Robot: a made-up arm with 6 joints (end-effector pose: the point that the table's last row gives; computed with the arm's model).
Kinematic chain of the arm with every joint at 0, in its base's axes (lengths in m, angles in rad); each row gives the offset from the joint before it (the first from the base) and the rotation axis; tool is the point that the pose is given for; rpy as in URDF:
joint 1: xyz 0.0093 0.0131 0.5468 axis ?
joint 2: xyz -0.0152 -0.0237 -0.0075 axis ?
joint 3: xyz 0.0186 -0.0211 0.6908 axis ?
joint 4: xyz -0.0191 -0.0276 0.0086 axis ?
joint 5: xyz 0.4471 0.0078 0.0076 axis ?
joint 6: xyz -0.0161 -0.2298 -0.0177 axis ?
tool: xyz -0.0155 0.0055 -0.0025 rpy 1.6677 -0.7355 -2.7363
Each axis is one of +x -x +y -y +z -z.
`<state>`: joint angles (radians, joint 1 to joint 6).
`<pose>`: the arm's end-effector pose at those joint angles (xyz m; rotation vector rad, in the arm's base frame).
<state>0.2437 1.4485 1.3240 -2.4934 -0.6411 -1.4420</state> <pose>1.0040 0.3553 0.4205 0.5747 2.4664 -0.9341</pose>
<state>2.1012 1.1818 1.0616 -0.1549 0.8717 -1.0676</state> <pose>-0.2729 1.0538 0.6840 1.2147 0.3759 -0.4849</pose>
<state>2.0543 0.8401 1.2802 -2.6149 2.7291 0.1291</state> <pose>-0.5422 0.8311 1.0829 -1.0370 -0.5843 -2.3283</pose>
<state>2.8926 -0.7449 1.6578 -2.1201 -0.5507 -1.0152</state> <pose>0.6198 -0.1738 1.4598 -0.5781 -2.1445 -2.1912</pose>
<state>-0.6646 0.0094 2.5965 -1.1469 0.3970 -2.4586</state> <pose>-0.2617 0.0345 1.6148 1.5682 -0.0443 0.4105</pose>
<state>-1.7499 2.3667 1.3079 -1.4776 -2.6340 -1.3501</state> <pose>-0.2038 -0.4521 -0.4598 0.9371 2.0887 -0.6223</pose>
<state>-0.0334 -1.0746 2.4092 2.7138 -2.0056 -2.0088</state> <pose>-0.9836 0.1931 0.6804 -1.1380 -1.6261 0.3073</pose>
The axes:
joint 1: +z
joint 2: +y
joint 3: -y
joint 4: -x
joint 5: -y
joint 6: -x

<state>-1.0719 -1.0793 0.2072 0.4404 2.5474 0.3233</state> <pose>-0.5059 0.4030 1.3598 -0.7779 0.9078 -1.3506</pose>
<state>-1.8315 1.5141 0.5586 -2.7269 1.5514 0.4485</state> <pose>-0.0873 -0.8808 0.1598 0.7395 -1.3308 0.4101</pose>
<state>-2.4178 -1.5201 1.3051 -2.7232 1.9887 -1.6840</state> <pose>0.9330 0.6487 0.7960 2.5939 -0.2136 -0.0266</pose>
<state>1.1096 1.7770 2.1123 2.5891 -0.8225 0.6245</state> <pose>0.3401 0.9528 0.6124 1.2697 1.8152 -0.7153</pose>
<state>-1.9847 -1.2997 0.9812 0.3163 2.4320 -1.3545</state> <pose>0.1670 1.0706 1.0434 0.1101 -1.2618 1.8077</pose>
